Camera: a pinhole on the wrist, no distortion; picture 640 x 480 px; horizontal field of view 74.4 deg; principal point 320.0 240.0 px. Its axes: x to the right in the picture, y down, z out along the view. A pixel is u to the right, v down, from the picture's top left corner.
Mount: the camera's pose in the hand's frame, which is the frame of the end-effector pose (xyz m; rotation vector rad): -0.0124 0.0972 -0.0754 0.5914 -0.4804 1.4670
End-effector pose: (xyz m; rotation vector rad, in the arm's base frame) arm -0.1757 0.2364 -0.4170 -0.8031 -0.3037 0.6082
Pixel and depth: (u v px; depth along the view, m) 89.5 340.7 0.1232
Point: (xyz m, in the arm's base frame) -0.1837 0.1828 -0.4074
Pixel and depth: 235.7 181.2 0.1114
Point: -0.1707 0.2432 -0.4268
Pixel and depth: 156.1 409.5 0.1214
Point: -0.2108 0.1881 -0.4120
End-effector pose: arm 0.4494 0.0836 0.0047 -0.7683 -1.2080 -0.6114
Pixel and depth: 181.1 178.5 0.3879
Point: 0.1919 0.0412 0.1314
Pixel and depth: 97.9 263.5 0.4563
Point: 0.0778 -0.0460 0.0728
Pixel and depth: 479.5 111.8 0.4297
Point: 0.2441 0.3265 0.2178
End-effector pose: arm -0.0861 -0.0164 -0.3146 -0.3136 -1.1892 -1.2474
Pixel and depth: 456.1 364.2 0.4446
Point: -0.3227 0.2934 -0.2803
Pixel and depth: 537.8 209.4 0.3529
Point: -0.2411 0.1961 -0.1450
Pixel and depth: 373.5 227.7 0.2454
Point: -0.1855 0.0646 -0.2648
